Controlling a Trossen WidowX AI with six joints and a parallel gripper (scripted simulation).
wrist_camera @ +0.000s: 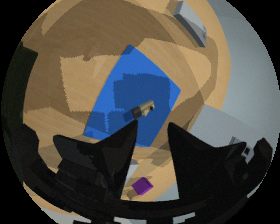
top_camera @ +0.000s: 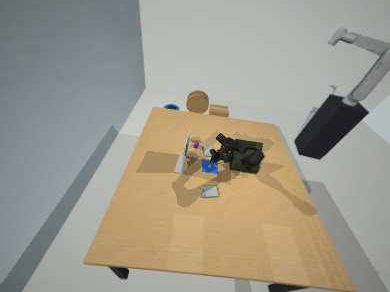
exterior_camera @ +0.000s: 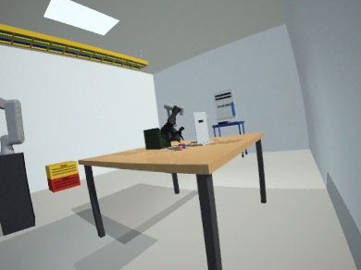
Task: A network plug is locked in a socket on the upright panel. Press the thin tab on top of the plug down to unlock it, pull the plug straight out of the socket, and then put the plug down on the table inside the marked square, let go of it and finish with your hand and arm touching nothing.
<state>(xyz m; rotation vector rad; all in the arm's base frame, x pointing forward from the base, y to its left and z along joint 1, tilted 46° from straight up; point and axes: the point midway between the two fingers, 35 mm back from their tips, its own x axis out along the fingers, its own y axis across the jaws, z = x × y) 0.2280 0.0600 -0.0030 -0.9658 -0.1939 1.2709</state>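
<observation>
Right now my gripper tip is 4 cm above the marked blue square, 1 cm to the right of it and 1 cm short of it. Round my gripper tip: upright grey panel: 21 cm ahead, 8 cm above, 5 cm to the left.
</observation>
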